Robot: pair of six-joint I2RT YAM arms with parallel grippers.
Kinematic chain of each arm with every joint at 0, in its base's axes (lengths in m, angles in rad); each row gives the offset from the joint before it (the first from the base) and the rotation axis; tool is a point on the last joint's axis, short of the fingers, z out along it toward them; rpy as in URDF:
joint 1: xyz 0 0 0.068 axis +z
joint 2: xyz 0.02 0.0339 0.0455 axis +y
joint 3: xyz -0.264 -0.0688 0 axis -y
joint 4: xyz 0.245 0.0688 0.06 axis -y
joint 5: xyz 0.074 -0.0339 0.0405 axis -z
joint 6: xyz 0.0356 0 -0.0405 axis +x
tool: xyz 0 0 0 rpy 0 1.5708 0
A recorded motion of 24 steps. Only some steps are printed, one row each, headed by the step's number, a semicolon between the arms.
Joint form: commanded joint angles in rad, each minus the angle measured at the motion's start. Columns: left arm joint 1, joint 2, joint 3, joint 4, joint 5, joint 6; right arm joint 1, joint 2, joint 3, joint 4, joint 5, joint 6.
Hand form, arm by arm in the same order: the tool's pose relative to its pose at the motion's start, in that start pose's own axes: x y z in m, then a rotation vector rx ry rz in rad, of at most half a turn. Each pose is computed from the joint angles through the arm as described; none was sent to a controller.
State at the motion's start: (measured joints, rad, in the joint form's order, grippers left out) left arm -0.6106 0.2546 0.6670 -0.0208 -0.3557 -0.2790; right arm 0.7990 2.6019 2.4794 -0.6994 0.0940 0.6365
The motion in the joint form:
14: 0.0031 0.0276 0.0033 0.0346 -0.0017 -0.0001; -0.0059 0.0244 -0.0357 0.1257 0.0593 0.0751
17: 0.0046 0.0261 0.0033 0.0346 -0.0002 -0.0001; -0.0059 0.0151 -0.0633 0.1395 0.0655 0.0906
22: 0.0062 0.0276 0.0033 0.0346 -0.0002 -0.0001; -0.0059 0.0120 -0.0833 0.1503 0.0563 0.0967
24: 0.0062 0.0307 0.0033 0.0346 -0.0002 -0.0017; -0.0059 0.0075 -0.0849 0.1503 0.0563 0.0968
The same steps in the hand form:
14: -0.0004 -0.0020 0.0056 -0.0016 -0.0109 -0.0026; 0.0006 -0.0052 0.0182 0.0092 -0.0901 0.0873
17: -0.0007 -0.0019 0.0053 -0.0011 -0.0125 -0.0025; 0.0029 -0.0070 0.0193 0.0162 -0.0906 0.1024
22: -0.0005 -0.0018 0.0057 -0.0028 -0.0117 -0.0014; 0.0059 -0.0085 0.0218 0.0126 -0.0801 0.1075
24: 0.0000 -0.0019 0.0063 -0.0036 -0.0089 -0.0020; 0.0049 -0.0080 0.0201 0.0108 -0.0824 0.1080

